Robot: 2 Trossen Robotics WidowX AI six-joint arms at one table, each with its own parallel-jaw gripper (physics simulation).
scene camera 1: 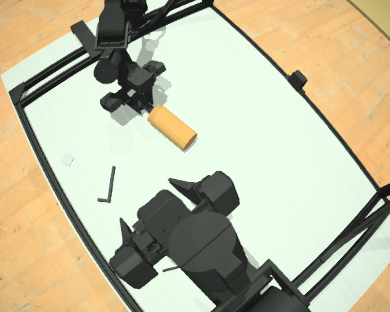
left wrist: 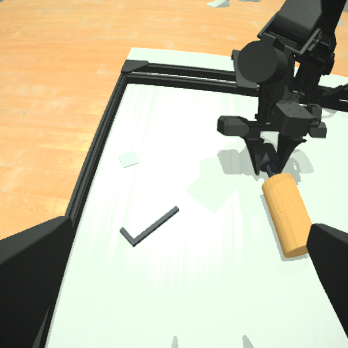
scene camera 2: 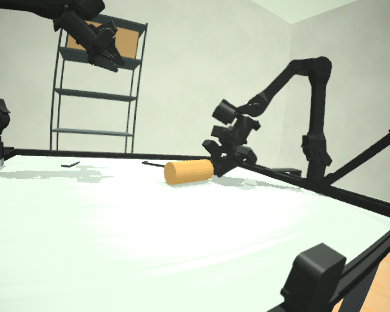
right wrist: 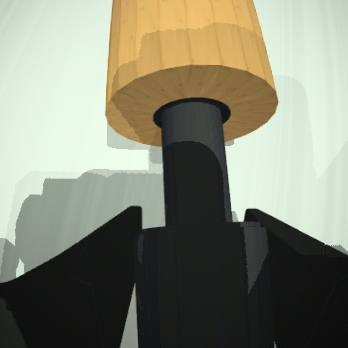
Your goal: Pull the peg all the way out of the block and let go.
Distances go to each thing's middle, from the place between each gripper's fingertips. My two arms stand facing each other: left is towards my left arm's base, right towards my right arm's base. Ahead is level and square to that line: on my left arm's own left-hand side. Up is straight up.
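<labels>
Dark peg (right wrist: 202,272): right hand 20 mm to the right of it, 10 mm past it, 20 mm below it. Wooden cylinder block (scene camera 1: 160,117), from right hand: 80 mm to the left, 50 mm behind, 20 mm above.
Left hand: 120 mm past the wooden cylinder block, 220 mm to the left of it, 270 mm above it. Dark peg, from left hand: 80 mm behind, 280 mm to the right, 260 mm below.
</labels>
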